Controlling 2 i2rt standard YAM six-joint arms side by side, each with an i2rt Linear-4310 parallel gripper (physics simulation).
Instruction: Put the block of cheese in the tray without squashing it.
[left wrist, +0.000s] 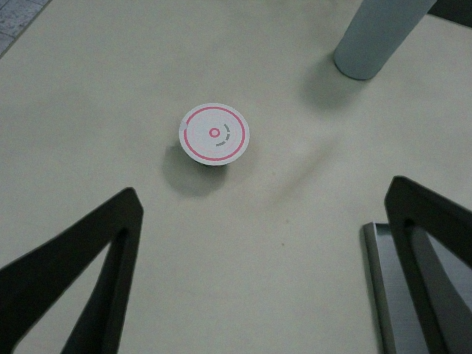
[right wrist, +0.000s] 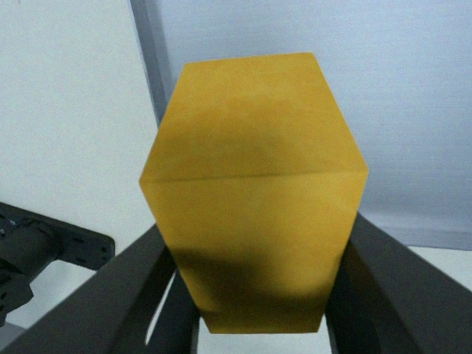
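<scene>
The block of cheese (right wrist: 260, 200) is yellow-orange and fills the middle of the right wrist view. My right gripper (right wrist: 255, 186) is shut on it; the fingertips are hidden behind the block. The block is over the left part of the tray (right wrist: 410, 120), whose left wall shows behind it; I cannot tell how high above the tray it is. The grey metal tray (left wrist: 378, 285) also shows at the lower right of the left wrist view, partly behind a finger. My left gripper (left wrist: 259, 193) is open and empty, left of the tray.
A tub with a white, pink-ringed lid (left wrist: 214, 134) stands on the table beyond my left gripper. A grey-blue cylinder (left wrist: 377, 42) stands at the upper right of that view. A black robot part (right wrist: 45, 245) shows at the lower left of the right wrist view.
</scene>
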